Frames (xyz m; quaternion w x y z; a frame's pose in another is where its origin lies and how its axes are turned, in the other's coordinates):
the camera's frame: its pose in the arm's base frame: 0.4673 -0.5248 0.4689 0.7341 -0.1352 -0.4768 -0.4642
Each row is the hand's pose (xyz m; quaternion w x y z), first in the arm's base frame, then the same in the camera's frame.
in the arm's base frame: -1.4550 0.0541 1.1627 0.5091 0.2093 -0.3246 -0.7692
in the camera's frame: 0.0330 -1.0803 1.8285 0.8573 0.0064 0.2056 -0.4720
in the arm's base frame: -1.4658 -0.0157 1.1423 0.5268 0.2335 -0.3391 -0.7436
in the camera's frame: 0.0535 -1.1312 1.7796 0.8620 0.0455 0.2112 -0.4585
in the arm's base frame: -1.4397 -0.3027 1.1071 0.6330 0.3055 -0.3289 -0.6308
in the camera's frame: 0.1860 -1.2715 1.5627 0.8730 0.1618 0.2875 -0.3593
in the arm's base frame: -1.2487 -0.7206 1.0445 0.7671 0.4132 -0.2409 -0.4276
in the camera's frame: 0.3871 -1.3545 1.1532 0.8206 0.3150 0.4385 -0.1874
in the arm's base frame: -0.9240 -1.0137 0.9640 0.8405 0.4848 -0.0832 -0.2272
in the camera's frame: 0.5198 -1.2670 0.7378 0.6966 0.3998 0.5954 -0.0190
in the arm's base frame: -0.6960 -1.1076 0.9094 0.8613 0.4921 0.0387 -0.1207
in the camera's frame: 0.5527 -1.1456 0.5188 0.6033 0.4022 0.6838 0.0818
